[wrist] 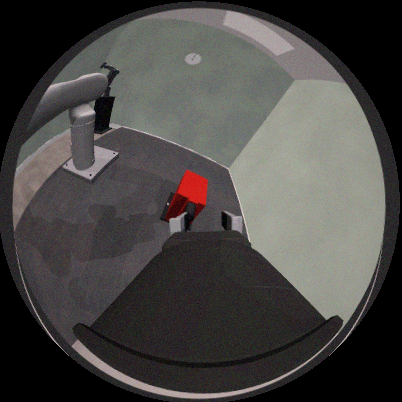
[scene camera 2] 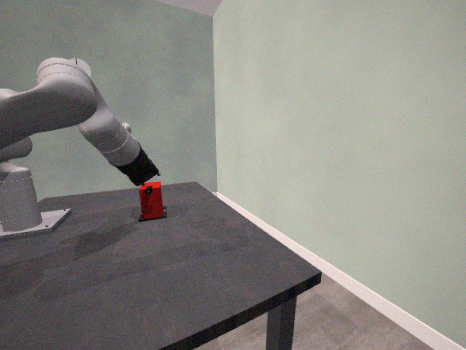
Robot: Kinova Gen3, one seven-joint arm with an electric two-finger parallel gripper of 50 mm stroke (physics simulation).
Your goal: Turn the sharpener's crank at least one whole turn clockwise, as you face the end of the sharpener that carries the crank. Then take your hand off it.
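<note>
The red sharpener (scene camera 2: 152,202) (wrist: 194,189) stands upright on the dark table (scene camera 2: 200,270) (wrist: 135,145). Its dark crank part (scene camera 2: 148,190) (wrist: 191,209) shows on the end facing the cameras; in the wrist view it reaches down toward the left finger, and the crank's full shape cannot be made out. My gripper (scene camera 2: 151,180) (wrist: 205,218) is open and empty, tilted, close to the top of the sharpener in the scene view. In the wrist view the sharpener is left of centre, and the left finger overlaps its lower part. Whether finger and crank touch cannot be told.
The arm's base plate (scene camera 2: 57,220) (wrist: 105,159) is on the left of the table. In the wrist view a black stand (wrist: 104,114) is behind the base. A pale green wall (scene camera 2: 340,125) (wrist: 310,165) rises beyond the table's right edge.
</note>
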